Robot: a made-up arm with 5 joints.
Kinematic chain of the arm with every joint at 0, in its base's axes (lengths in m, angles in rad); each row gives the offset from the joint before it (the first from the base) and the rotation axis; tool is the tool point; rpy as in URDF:
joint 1: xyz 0.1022 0 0.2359 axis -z
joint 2: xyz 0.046 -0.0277 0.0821 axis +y
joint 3: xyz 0.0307 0 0.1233 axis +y
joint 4: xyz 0.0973 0 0.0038 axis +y
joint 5: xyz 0.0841 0.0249 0 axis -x
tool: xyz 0 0 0 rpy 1.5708 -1.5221 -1.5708
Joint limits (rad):
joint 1: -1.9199..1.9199
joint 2: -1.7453..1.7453
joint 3: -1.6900..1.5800
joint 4: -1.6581..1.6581
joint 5: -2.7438..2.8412
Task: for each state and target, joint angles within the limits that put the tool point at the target. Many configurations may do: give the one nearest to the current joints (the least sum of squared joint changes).
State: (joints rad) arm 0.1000 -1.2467 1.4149 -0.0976 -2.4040
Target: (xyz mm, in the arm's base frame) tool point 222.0 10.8 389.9
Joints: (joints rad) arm -0.1132 -1.2445 1.3130 -0.1419 -2.4040
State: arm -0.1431 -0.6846 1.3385 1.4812 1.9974
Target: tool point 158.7 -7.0 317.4
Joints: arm 0.0741 -0.7085 1.0987 1.4656 1.9974
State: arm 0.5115 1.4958 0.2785 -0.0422 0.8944
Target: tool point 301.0 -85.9 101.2
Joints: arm 0.3949 1.6757 -0.2691 -0.2197 0.8944
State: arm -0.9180 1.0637 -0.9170 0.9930 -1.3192
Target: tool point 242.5 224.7 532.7
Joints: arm -1.0232 0.5241 -1.3746 0.2477 -1.3192
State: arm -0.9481 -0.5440 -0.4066 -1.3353 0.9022
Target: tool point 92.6 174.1 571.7
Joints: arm -1.6419 -0.0209 -0.4441 -0.9270 0.9022
